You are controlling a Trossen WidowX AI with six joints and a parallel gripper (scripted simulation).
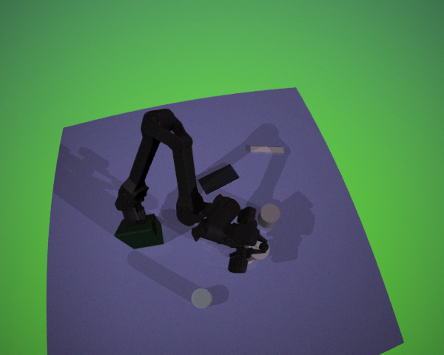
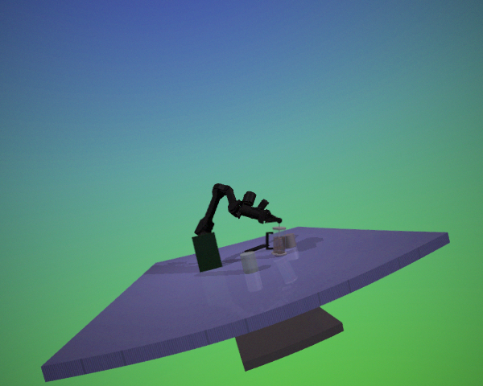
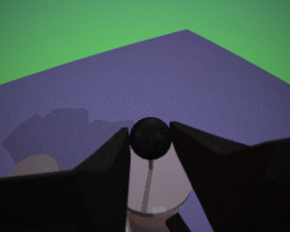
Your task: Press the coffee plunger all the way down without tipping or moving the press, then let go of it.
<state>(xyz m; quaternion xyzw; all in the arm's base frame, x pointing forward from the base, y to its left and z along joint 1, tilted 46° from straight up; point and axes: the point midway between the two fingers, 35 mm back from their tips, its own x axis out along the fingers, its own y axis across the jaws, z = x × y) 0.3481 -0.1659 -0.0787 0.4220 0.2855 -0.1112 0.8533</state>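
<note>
Right now my gripper tip is 4 cm past the coffee press, 1 cm to the right of it and 8 cm above it. Also, from my gripper tip: pale flat bar 18 cm ahead, 43 cm to the left, 17 cm below.
</note>
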